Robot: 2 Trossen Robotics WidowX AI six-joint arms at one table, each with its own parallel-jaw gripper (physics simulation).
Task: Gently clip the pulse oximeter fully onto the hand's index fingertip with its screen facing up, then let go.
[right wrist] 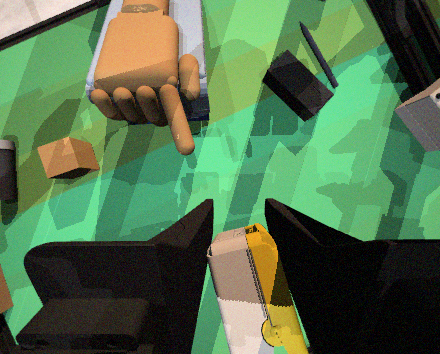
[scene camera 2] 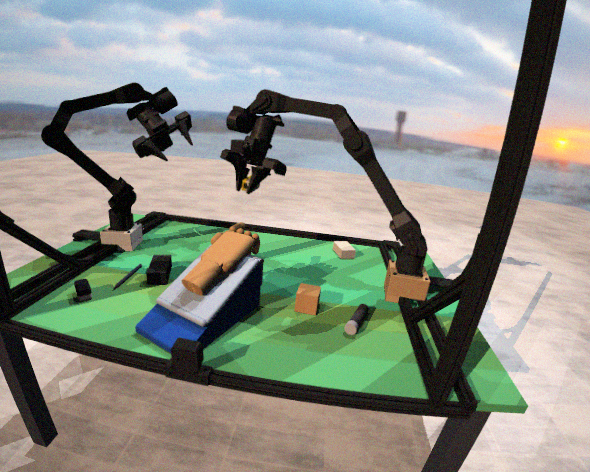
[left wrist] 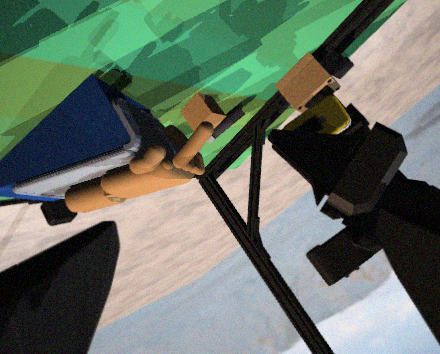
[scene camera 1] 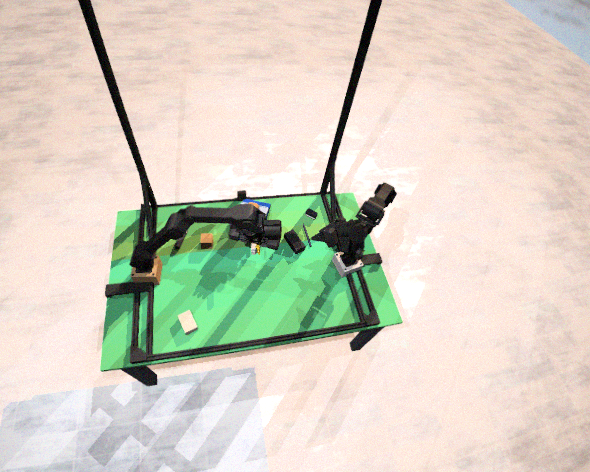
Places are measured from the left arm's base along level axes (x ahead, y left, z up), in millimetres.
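Pixels of known places: left gripper, fingertip midpoint: (scene camera 2: 179,152) (left wrist: 248,227) (scene camera 1: 315,235); right gripper, fingertip midpoint: (right wrist: 239,205) (scene camera 2: 242,192) (left wrist: 271,138) (scene camera 1: 257,241); left arm's base at its link origin: (scene camera 2: 121,227) (scene camera 1: 348,259); right arm's base at its link origin: (scene camera 2: 408,270) (left wrist: 318,97) (scene camera 1: 144,265).
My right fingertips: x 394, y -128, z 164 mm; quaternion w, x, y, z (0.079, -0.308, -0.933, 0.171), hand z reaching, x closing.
Observation:
Ahead of a thing's pixels: the offset from my right fingertips to its top centre.
The hand (scene camera 2: 226,254) (left wrist: 145,182) (right wrist: 137,50) lies on a blue wedge (scene camera 2: 237,302) (left wrist: 75,125) with a pale top. Its index finger (left wrist: 194,145) (right wrist: 178,122) sticks out past the curled fingers. My right gripper (scene camera 2: 244,190) (right wrist: 239,205) is shut on the white-and-yellow pulse oximeter {20 mm ahead, 34 mm left, 38 mm up} (scene camera 1: 255,249) (scene camera 2: 246,184) (left wrist: 327,117) (right wrist: 250,280), high above the table, apart from the hand. In the right wrist view its white half is left, its yellow half right, and the fingertip lies beyond it, up and left. Its screen does not show. My left gripper (scene camera 2: 179,151) is open and empty, raised beyond the hand.
A dark block {212 mm back, 65 mm right, 188 mm down} (scene camera 1: 294,241) (scene camera 2: 159,270) (right wrist: 297,85), a pen {292 mm back, 92 mm right, 214 mm down} (scene camera 2: 127,276) (right wrist: 318,55) and a small black object {362 mm back, 192 mm right, 190 mm down} (scene camera 2: 82,290) lie left of the wedge in scene camera 2. An orange box {170 mm ahead, 196 mm right, 173 mm down} (scene camera 2: 307,299), a dark cylinder {276 mm ahead, 256 mm right, 196 mm down} (scene camera 2: 356,320) and a cream block {342 mm ahead, 144 mm left, 193 mm down} (scene camera 2: 344,250) lie right.

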